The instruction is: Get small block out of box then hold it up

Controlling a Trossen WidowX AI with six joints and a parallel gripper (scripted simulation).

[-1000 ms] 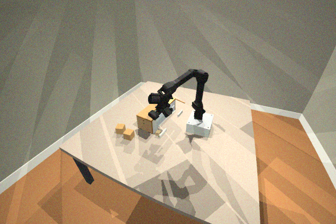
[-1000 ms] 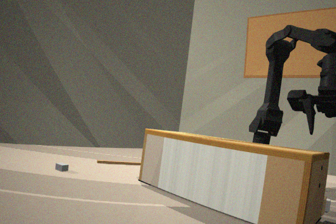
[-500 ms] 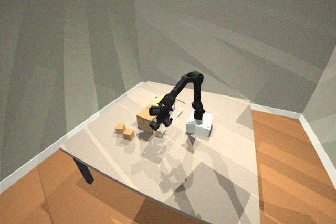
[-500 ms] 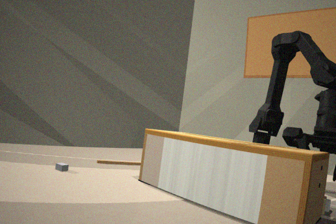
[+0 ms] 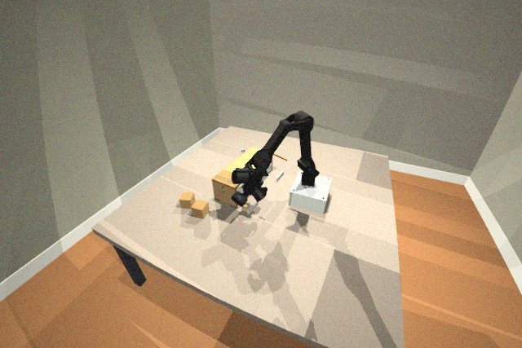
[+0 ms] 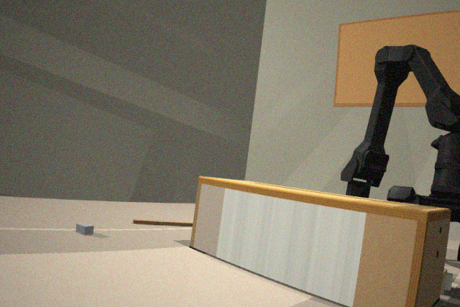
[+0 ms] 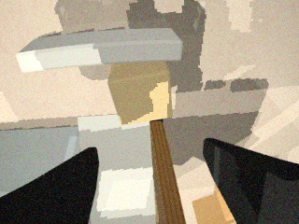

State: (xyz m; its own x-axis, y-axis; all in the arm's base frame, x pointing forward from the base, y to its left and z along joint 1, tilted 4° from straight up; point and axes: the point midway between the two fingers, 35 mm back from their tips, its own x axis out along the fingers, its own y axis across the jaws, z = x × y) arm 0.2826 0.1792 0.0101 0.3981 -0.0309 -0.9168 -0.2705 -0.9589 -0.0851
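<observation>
The tan block is 20 mm behind my gripper tip and 40 mm below it. The rest, counted from my gripper tip: grey block (180 mm ahead, 550 mm to the right, 50 mm below); then wooden box (10 mm ahead, 190 mm to the right, 10 mm above); then thin wooden stick (60 mm behind, 550 mm to the right, 50 mm below).
</observation>
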